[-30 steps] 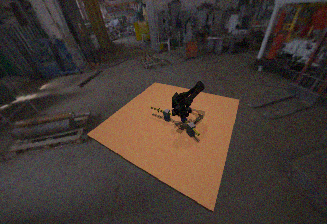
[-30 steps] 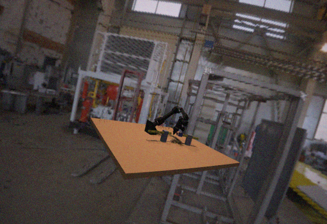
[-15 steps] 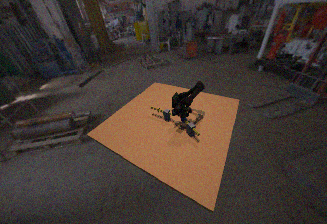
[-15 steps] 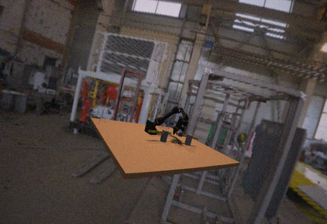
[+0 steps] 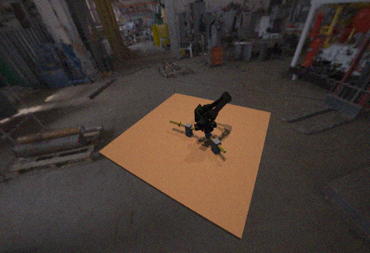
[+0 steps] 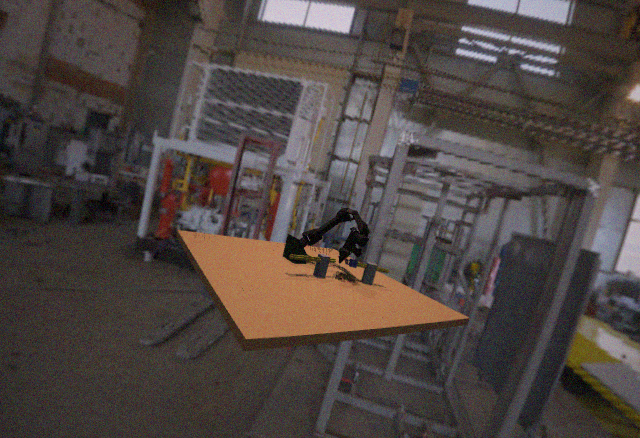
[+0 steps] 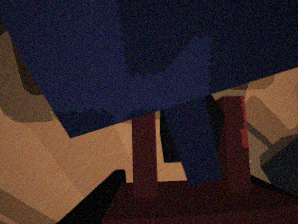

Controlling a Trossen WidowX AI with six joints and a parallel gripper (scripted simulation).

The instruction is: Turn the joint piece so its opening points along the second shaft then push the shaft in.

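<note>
My gripper tip is now 4 cm below the red joint piece, 1 cm to the right of it and 1 cm short of it.
</note>
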